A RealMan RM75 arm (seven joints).
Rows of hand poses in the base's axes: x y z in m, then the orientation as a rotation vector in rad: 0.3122 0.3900 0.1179 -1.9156 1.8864 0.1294; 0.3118 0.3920 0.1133 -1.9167 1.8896 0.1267; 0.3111 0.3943 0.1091 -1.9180 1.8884 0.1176; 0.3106 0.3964 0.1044 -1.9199 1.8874 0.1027; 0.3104 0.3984 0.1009 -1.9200 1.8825 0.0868; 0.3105 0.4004 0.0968 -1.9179 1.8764 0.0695; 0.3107 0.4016 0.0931 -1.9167 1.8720 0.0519; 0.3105 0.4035 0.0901 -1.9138 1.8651 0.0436; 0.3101 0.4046 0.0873 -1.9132 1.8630 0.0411; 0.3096 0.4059 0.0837 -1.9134 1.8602 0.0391; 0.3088 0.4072 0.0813 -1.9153 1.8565 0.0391; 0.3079 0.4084 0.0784 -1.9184 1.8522 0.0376
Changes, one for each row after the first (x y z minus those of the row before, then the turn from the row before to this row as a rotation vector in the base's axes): -0.0004 0.0020 -0.0046 -0.0034 0.0008 -0.0014; -0.0007 0.0023 -0.0042 -0.0045 -0.0050 -0.0002; -0.0005 0.0021 -0.0047 -0.0077 -0.0077 -0.0009; -0.0002 0.0020 -0.0035 -0.0054 -0.0111 -0.0002; 0.0001 0.0020 -0.0041 -0.0043 -0.0134 -0.0009; 0.0002 0.0012 -0.0037 -0.0058 -0.0121 -0.0014; -0.0002 0.0019 -0.0030 0.0007 -0.0094 0.0006; -0.0004 0.0011 -0.0028 0.0000 -0.0027 0.0003; -0.0005 0.0013 -0.0036 0.0001 -0.0026 0.0012; -0.0008 0.0013 -0.0024 0.0004 -0.0014 0.0028; -0.0009 0.0012 -0.0029 -0.0008 -0.0020 0.0034
